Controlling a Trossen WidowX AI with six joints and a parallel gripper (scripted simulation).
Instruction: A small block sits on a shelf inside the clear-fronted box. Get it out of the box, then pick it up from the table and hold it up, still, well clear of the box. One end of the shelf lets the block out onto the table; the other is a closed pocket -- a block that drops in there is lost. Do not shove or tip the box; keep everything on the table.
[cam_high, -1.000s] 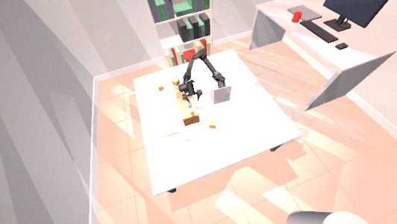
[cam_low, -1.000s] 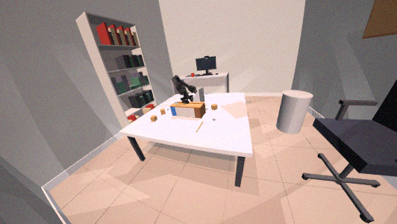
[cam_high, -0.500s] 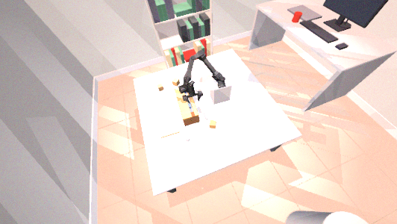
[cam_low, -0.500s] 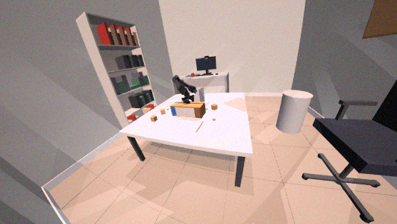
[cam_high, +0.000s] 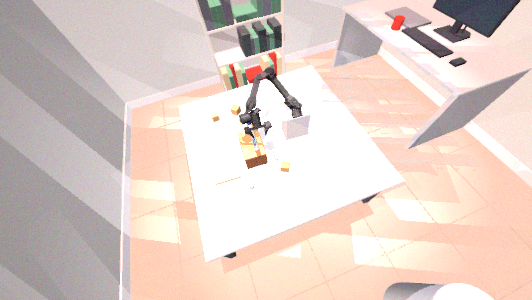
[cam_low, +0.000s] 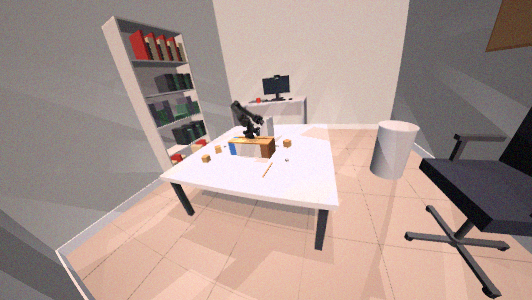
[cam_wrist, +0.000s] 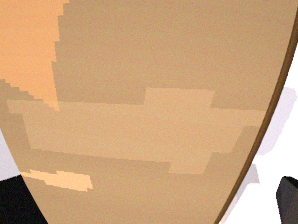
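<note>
Right now the clear-fronted box is 30 mm ahead of my gripper tip, 20 mm to the right of it and 30 mm below it. From my gripper tip the other things lie so: small blue block: 50 mm ahead, 30 mm to the left; then thin stick: 290 mm ahead, 210 mm to the left, 80 mm below.
</note>
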